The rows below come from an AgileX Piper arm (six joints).
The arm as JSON. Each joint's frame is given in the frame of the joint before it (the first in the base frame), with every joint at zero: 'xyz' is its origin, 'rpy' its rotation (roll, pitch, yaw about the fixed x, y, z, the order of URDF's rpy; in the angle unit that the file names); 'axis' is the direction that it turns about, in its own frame. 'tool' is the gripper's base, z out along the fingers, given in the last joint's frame.
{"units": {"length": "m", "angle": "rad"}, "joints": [
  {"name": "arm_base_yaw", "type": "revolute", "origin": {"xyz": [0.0, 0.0, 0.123], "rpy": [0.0, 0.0, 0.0]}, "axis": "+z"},
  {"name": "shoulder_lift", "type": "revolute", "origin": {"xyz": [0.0, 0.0, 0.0], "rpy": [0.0, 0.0, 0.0]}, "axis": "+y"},
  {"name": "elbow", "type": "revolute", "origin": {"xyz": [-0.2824, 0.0, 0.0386], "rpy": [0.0, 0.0, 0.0]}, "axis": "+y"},
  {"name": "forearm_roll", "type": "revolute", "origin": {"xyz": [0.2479, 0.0, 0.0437], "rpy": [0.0, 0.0, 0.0]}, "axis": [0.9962, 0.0, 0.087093]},
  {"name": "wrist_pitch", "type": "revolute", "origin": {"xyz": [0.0, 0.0, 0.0], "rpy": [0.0, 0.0, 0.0]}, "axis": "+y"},
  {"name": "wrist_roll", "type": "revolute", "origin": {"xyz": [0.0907, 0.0, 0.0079], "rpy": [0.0, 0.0, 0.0]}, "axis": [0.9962, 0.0, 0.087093]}
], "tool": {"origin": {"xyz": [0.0, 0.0, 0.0], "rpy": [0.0, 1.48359, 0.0]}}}
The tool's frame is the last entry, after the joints.
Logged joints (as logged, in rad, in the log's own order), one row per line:
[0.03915, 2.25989, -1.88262, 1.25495, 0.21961, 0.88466]
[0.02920, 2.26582, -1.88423, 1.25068, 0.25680, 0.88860]
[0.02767, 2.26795, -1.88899, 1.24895, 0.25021, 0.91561]
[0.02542, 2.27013, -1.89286, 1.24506, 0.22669, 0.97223]
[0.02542, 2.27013, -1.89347, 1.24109, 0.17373, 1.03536]
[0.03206, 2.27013, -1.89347, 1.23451, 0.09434, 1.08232]
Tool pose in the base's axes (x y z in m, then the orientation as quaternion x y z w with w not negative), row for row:
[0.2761, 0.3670, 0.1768, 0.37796, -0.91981, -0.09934, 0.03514]
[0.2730, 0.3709, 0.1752, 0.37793, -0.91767, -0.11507, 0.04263]
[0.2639, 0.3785, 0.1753, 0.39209, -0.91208, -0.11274, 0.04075]
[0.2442, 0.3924, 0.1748, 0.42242, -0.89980, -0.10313, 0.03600]
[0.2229, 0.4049, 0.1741, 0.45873, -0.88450, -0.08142, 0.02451]
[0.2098, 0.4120, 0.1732, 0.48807, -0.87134, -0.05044, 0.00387]
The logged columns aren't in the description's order. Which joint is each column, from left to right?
Columns, left to right: wrist_roll, shoulder_lift, elbow, wrist_pitch, forearm_roll, arm_base_yaw.
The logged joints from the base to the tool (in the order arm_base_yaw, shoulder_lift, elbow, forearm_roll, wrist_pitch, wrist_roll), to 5 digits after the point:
[0.88466, 2.25989, -1.88262, 0.21961, 1.25495, 0.03915]
[0.88860, 2.26582, -1.88423, 0.25680, 1.25068, 0.02920]
[0.91561, 2.26795, -1.88899, 0.25021, 1.24895, 0.02767]
[0.97223, 2.27013, -1.89286, 0.22669, 1.24506, 0.02542]
[1.03536, 2.27013, -1.89347, 0.17373, 1.24109, 0.02542]
[1.08232, 2.27013, -1.89347, 0.09434, 1.23451, 0.03206]

